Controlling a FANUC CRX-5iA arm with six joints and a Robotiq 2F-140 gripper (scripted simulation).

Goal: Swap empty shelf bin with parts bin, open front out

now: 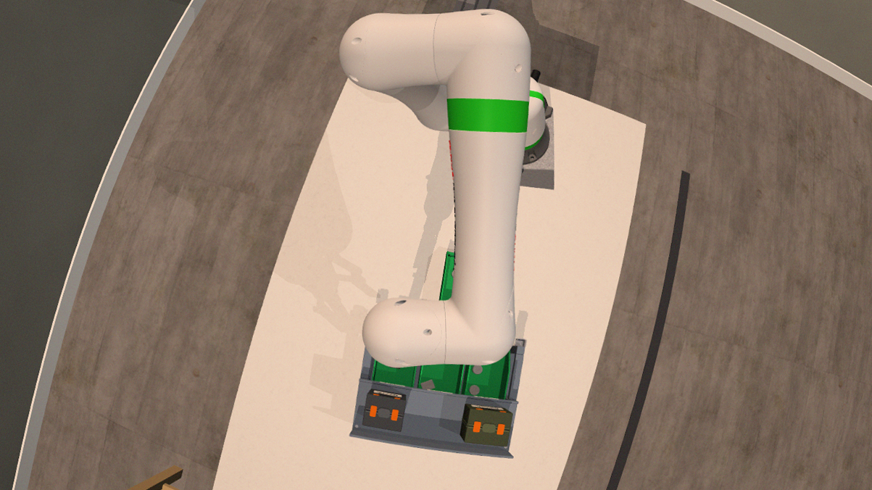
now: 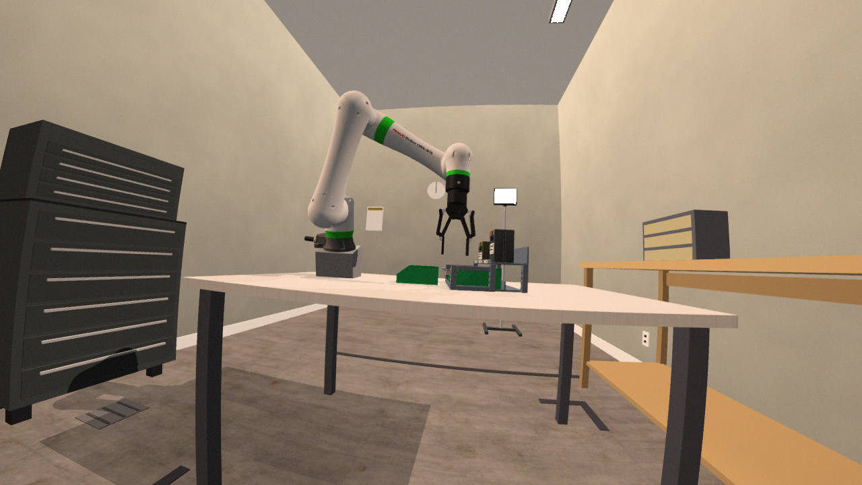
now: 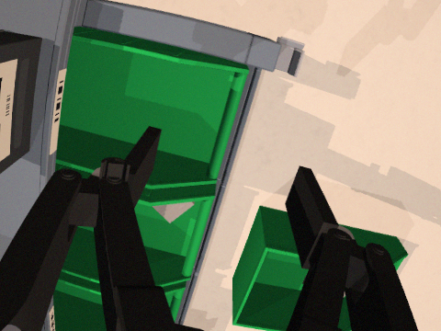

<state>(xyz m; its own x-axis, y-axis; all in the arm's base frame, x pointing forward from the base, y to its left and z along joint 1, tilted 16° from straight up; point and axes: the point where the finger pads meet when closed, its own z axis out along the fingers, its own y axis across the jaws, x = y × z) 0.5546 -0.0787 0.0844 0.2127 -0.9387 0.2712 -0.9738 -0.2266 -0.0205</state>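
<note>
The grey cube lies 130 mm below my hand, 90 mm to the left of it and 10 mm ahead of it. Also, from my hand: grey shelf: 130 mm to the left, 80 mm below, 80 mm ahead.
</note>
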